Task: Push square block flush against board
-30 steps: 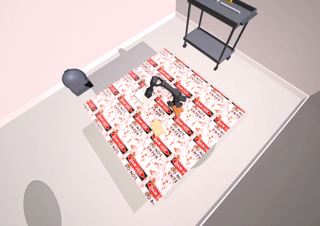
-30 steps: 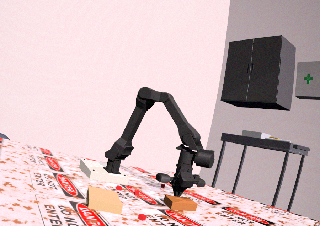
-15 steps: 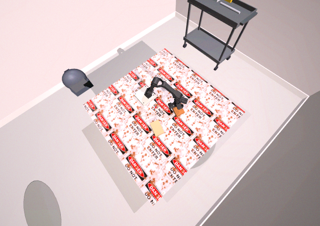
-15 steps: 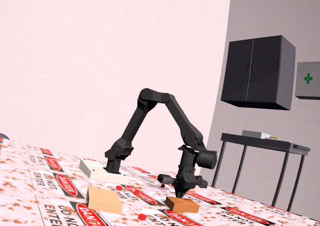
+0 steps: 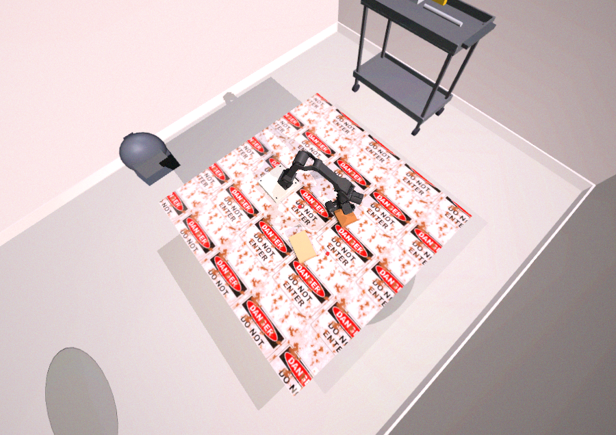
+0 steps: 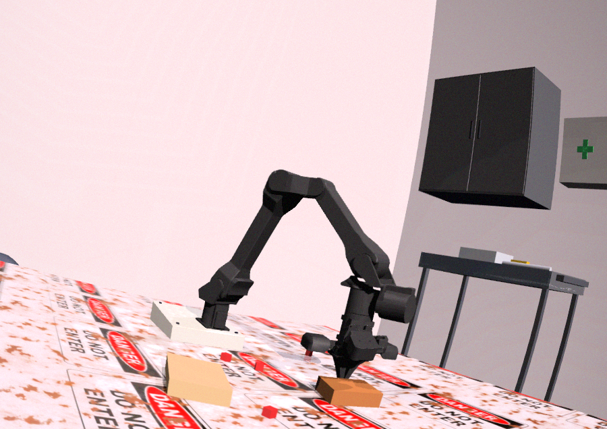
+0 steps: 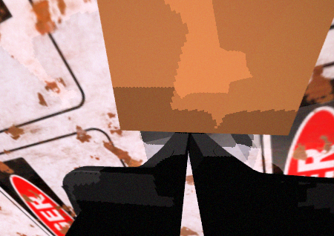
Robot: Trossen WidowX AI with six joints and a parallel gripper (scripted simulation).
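Now: the orange square block 5 cm ahead of my gripper tip, 3 cm to the right of it and 1 cm above it. The rest, counted from my gripper tip: pale yellow board (1 cm ahead, 32 cm to the right, 1 cm above).
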